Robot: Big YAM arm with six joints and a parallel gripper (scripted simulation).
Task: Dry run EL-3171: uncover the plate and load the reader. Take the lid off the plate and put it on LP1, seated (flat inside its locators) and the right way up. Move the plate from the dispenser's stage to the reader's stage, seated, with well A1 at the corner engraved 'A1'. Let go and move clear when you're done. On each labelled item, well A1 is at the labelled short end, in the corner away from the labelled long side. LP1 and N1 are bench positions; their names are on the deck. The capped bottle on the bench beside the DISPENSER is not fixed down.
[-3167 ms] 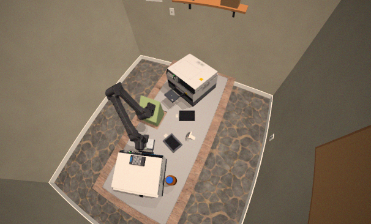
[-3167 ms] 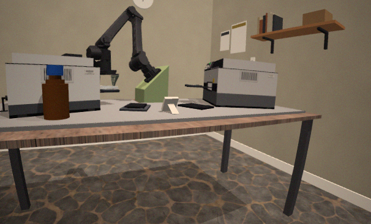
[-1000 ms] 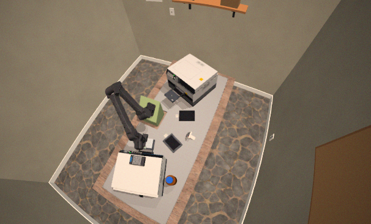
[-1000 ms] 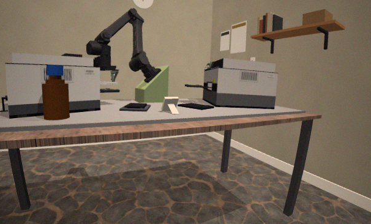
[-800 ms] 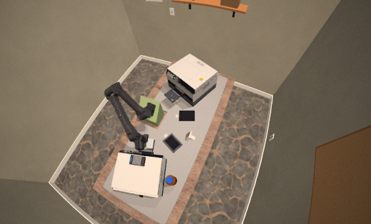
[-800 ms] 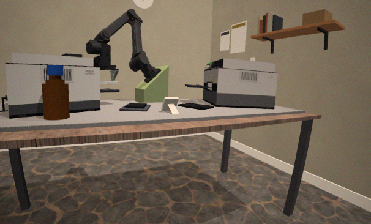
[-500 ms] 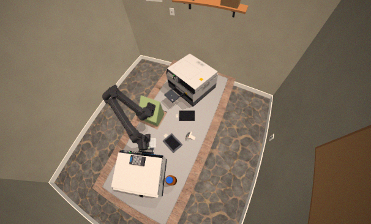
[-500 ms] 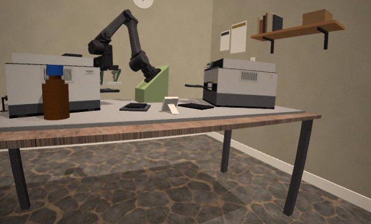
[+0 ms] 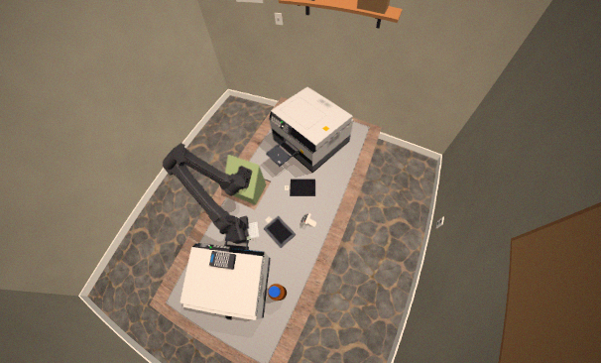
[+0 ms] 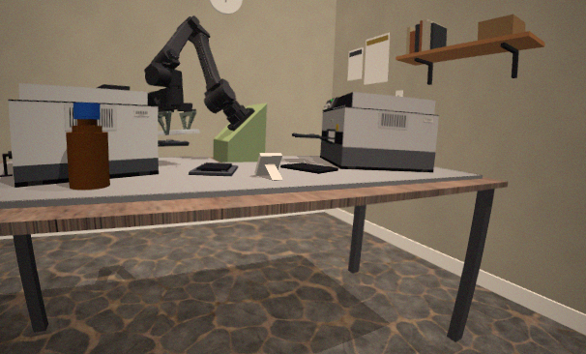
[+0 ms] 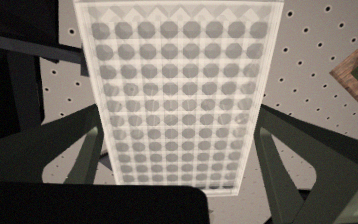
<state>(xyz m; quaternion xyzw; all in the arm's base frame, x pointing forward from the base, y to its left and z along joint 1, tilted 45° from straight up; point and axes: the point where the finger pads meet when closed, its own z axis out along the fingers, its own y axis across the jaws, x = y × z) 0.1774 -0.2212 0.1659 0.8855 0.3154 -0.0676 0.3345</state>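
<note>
My hand is 14 cm short of the dark lid, 10 cm to the right of it and 10 cm above it. Also, from my hand: lidded white well plate (right at my hand); then brown capped bottle (30 cm ahead, 22 cm to the right); then grey pad (14 cm ahead, 10 cm to the left, 11 cm below).
</note>
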